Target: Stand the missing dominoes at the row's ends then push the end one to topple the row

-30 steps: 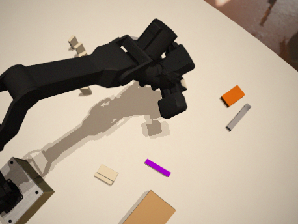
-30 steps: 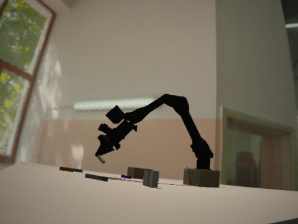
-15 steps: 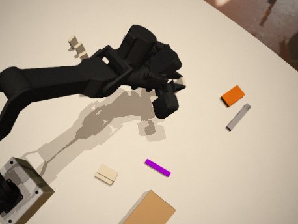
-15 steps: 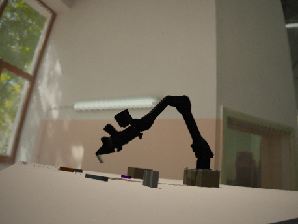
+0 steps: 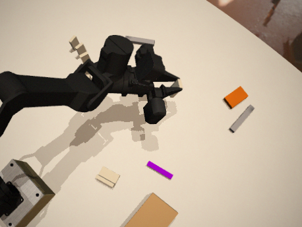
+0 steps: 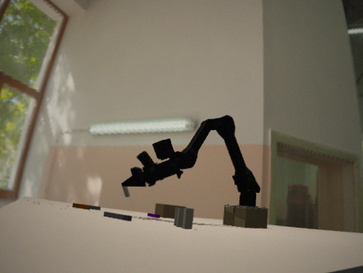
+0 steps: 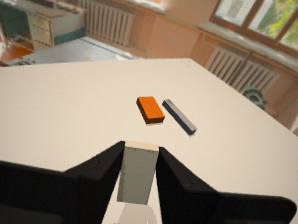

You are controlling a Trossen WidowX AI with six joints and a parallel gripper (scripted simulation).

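Right now the purple bar is 180 mm behind my gripper tip, 110 mm to the right of it and 100 mm below it. Round my gripper tip: orange block: 120 mm ahead, 120 mm to the right, 100 mm below; then box: 290 mm behind, 180 mm to the right, 80 mm below.
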